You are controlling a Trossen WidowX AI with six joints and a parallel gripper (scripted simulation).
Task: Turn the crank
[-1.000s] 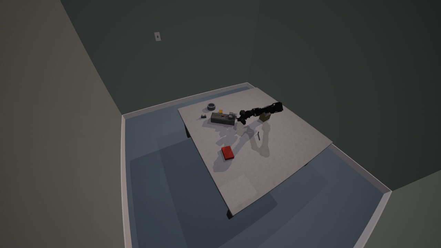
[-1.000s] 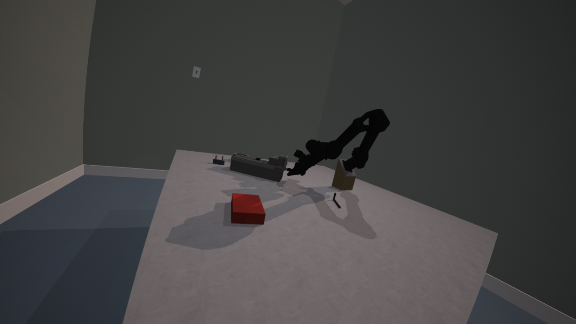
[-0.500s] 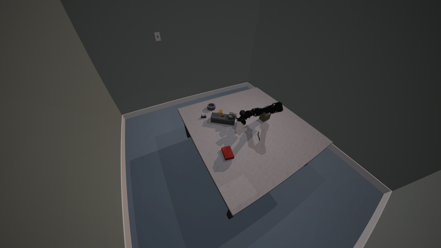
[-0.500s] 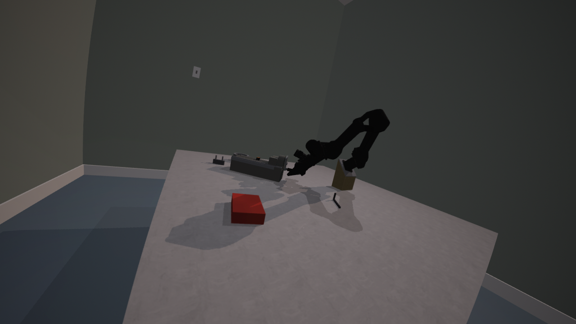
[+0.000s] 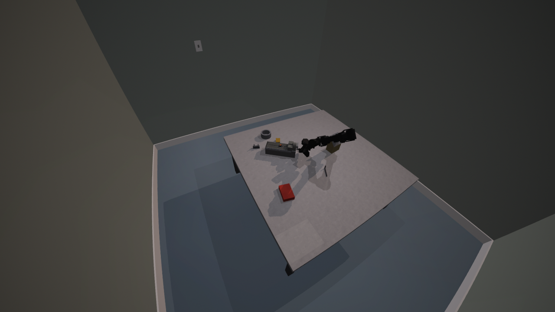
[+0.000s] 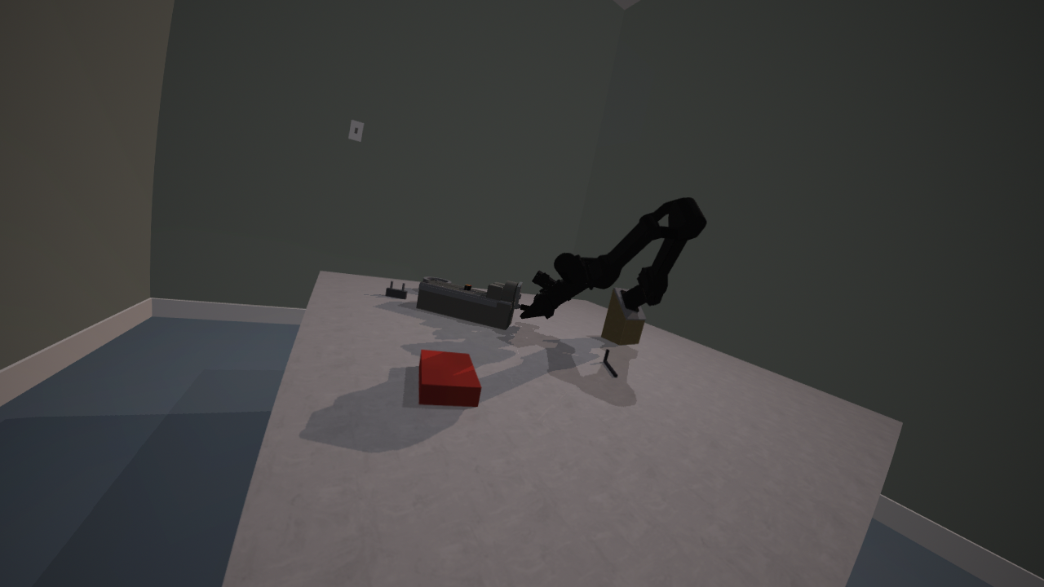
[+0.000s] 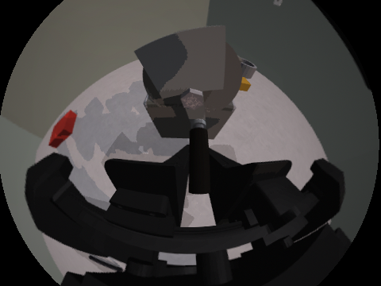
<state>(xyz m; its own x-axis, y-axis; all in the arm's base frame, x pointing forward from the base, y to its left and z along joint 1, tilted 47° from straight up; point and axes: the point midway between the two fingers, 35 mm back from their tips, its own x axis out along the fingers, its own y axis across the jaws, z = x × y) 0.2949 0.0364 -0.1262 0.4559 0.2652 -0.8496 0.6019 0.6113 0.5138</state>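
Right now my gripper tip is 10 mm past the black crank handle, 10 mm to the right of it and 30 mm below it. From my gripper tip the other things lie so: yellow block (80 mm ahead, 230 mm to the right, 20 mm below); red pointer (130 mm ahead, 90 mm to the right, 50 mm above); black bent key (100 mm behind, 260 mm to the left, 20 mm below).
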